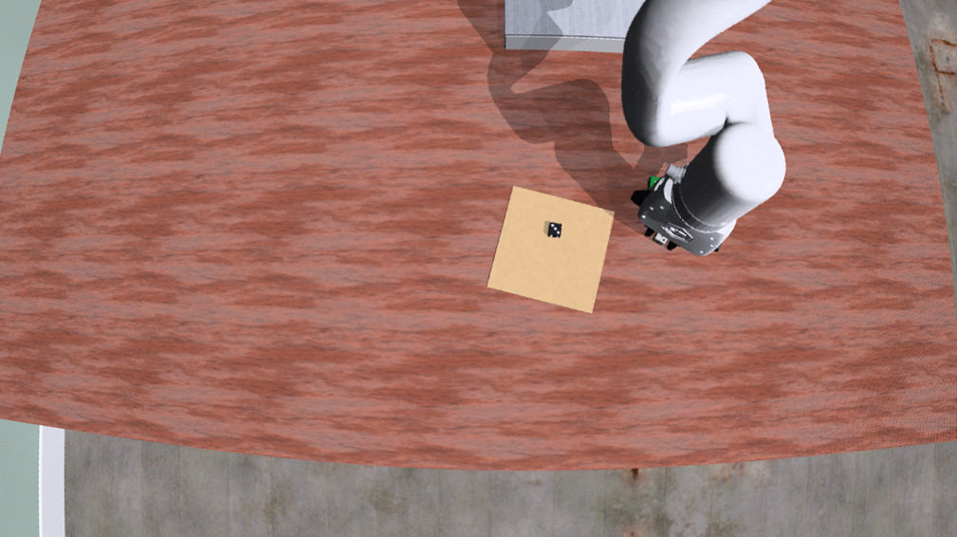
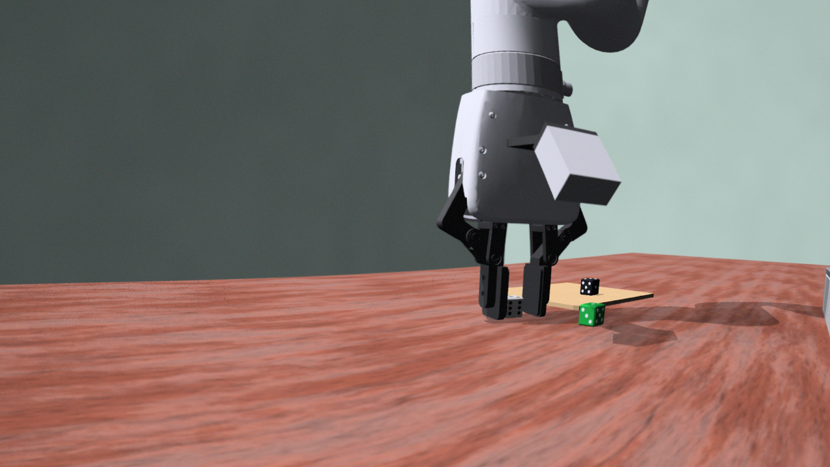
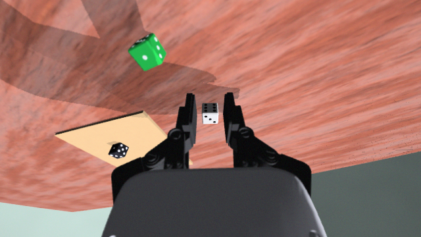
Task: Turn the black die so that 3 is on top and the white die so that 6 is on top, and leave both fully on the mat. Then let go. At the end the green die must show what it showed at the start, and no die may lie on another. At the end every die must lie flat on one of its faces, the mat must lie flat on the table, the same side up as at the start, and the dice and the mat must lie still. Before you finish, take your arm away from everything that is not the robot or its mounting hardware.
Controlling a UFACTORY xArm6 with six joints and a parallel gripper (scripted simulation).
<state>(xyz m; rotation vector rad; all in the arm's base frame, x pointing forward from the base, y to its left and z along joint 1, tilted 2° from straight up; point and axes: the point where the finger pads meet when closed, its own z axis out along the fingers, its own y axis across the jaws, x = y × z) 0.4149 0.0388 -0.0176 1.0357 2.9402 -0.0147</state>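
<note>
Right now my hand is 1 cm short of the white die and 1 cm above it. The rest, counted from my hand: green die: 7 cm behind, 1 cm below; then tan mat: 15 cm to the right, 2 cm below; then black die: 15 cm to the right, 2 cm behind, 1 cm below.
</note>
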